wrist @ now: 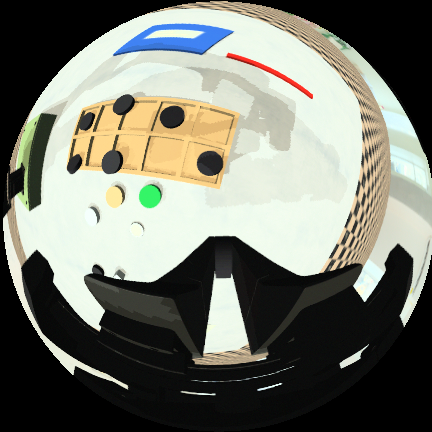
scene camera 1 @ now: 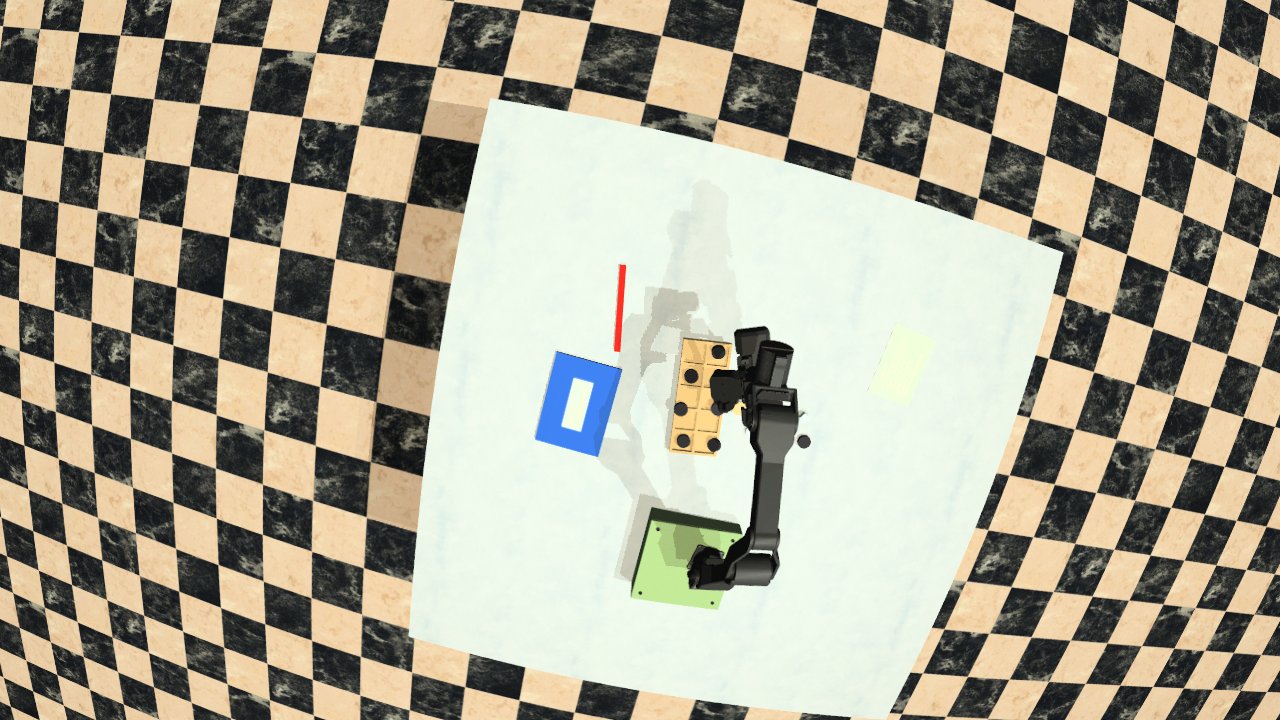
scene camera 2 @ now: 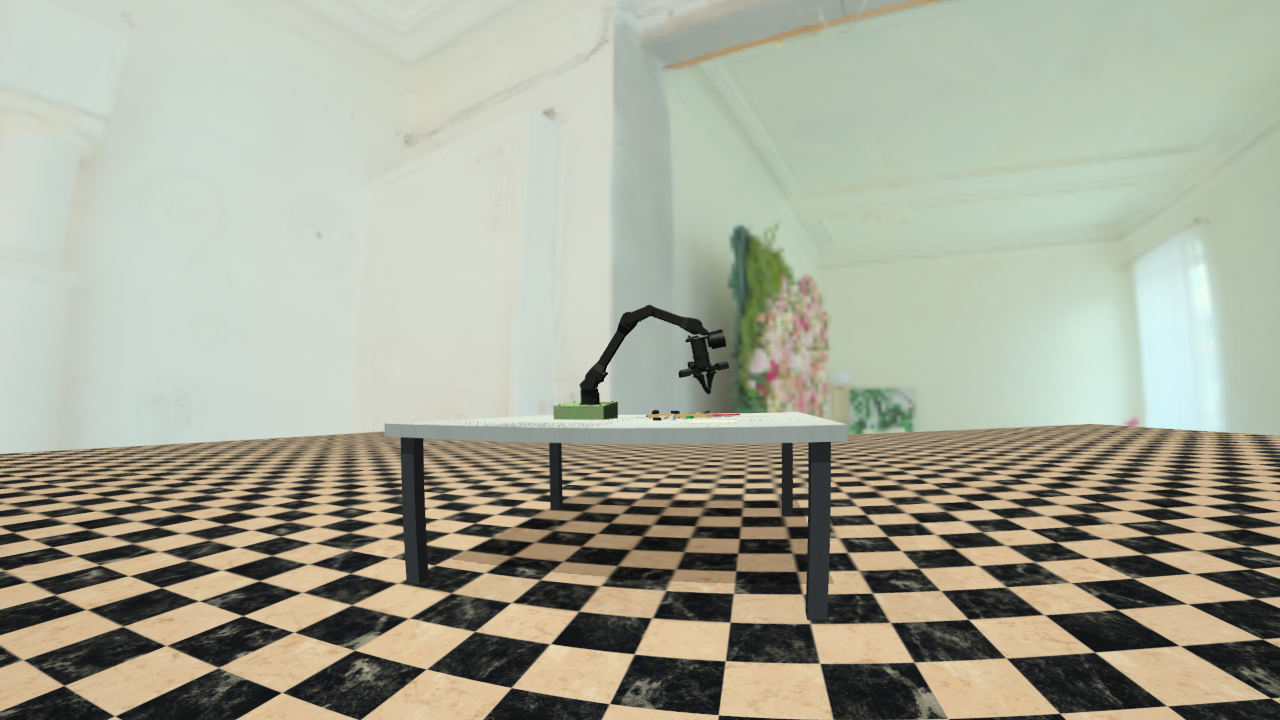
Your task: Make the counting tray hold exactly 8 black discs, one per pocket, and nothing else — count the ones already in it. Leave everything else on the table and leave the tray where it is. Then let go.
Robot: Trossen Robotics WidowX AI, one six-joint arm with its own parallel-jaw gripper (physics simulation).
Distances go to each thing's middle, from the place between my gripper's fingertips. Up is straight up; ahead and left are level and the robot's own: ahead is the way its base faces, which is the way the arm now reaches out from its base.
Labels:
Right now the tan counting tray (scene camera 1: 699, 423) is 13 cm behind my hand, 9 cm below it and 4 cm to the left of it.

